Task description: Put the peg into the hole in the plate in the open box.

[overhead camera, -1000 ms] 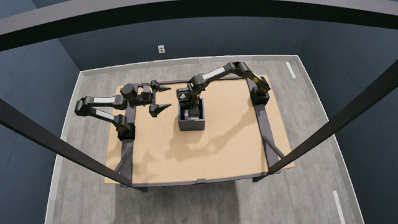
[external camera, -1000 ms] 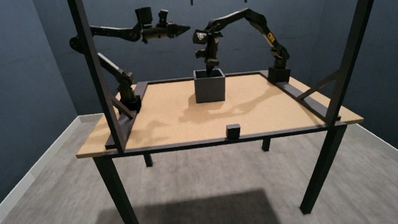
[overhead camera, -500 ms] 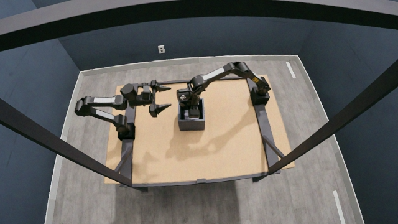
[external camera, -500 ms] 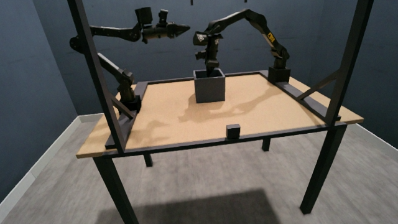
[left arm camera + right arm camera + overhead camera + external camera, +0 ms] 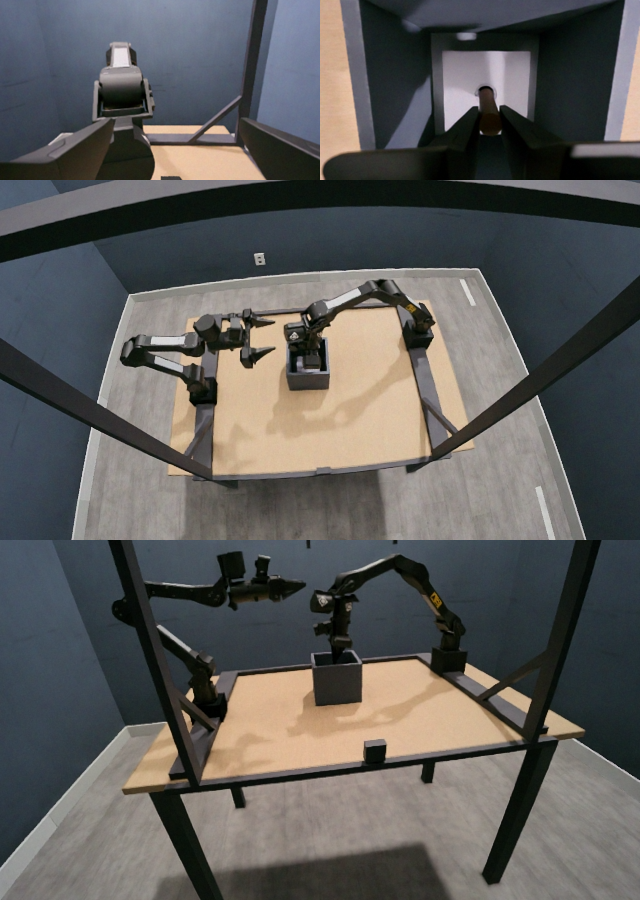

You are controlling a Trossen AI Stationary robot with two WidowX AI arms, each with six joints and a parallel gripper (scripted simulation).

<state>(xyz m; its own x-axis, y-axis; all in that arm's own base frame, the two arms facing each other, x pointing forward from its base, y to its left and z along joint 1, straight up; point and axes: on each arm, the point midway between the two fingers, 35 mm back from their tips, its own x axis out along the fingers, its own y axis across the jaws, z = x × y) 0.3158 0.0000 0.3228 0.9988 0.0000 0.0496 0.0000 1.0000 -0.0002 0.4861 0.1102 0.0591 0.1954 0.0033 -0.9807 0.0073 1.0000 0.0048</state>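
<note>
Right now my right hand is 6 cm above the dark brown peg. Also, from my right hand: light plate 12 cm below.
</note>
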